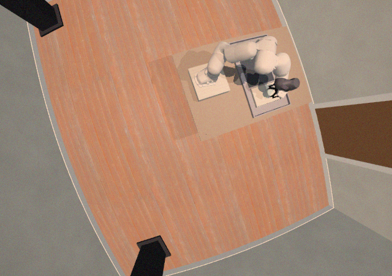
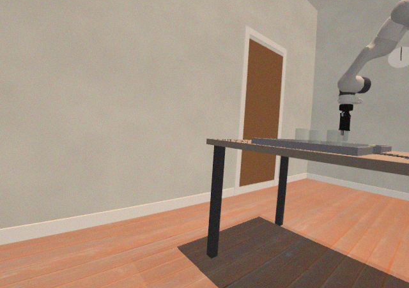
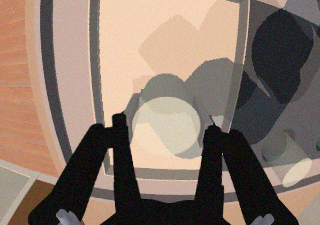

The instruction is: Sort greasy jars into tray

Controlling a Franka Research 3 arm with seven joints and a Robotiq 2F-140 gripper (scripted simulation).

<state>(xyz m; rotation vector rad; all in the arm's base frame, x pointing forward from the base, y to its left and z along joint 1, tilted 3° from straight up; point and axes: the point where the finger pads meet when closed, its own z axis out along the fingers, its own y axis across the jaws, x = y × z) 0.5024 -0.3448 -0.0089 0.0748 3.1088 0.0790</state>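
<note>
My gripper is now 60 mm above the tray. The rest, counted from my hand: grey drying mat 320 mm to the left, 70 mm below, 20 mm ahead.
</note>
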